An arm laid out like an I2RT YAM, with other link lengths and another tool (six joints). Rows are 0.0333 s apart.
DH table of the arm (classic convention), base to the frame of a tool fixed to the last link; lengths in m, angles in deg. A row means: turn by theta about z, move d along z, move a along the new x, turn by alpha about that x. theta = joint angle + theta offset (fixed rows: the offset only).
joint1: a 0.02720  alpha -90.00  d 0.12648  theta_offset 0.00
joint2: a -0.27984  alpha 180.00  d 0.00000  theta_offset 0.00
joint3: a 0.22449  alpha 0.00  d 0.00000  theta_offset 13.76
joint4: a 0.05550  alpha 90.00  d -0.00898  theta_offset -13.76
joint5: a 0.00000  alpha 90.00  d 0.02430  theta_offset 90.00
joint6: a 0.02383  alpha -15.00  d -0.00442  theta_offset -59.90
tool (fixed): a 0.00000  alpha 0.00  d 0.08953  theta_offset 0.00
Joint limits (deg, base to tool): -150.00..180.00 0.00..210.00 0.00..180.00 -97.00..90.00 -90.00..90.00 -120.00..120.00
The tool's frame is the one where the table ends.
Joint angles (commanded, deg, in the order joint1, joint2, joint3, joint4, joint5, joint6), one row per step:
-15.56 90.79 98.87 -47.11 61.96 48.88
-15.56 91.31 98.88 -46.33 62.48 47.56
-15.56 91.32 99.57 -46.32 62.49 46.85
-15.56 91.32 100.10 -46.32 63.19 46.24
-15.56 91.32 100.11 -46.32 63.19 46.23
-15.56 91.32 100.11 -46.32 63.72 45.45
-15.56 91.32 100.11 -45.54 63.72 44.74
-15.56 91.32 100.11 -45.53 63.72 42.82
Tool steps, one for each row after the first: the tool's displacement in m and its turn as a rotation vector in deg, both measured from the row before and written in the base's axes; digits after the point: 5 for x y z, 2 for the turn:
0.00295 -0.00115 -0.00056 -0.53 1.08 -0.02
0.00000 -0.00010 0.00321 -0.27 0.01 0.20
-0.00090 0.00001 0.00316 -0.62 0.19 -0.38
0.00000 0.00000 0.00005 0.00 0.00 0.00
-0.00059 -0.00005 0.00092 -0.39 0.83 -0.21
0.00099 -0.00037 0.00078 -0.28 -0.07 0.19
0.00015 -0.00028 0.00107 -0.20 1.83 0.51

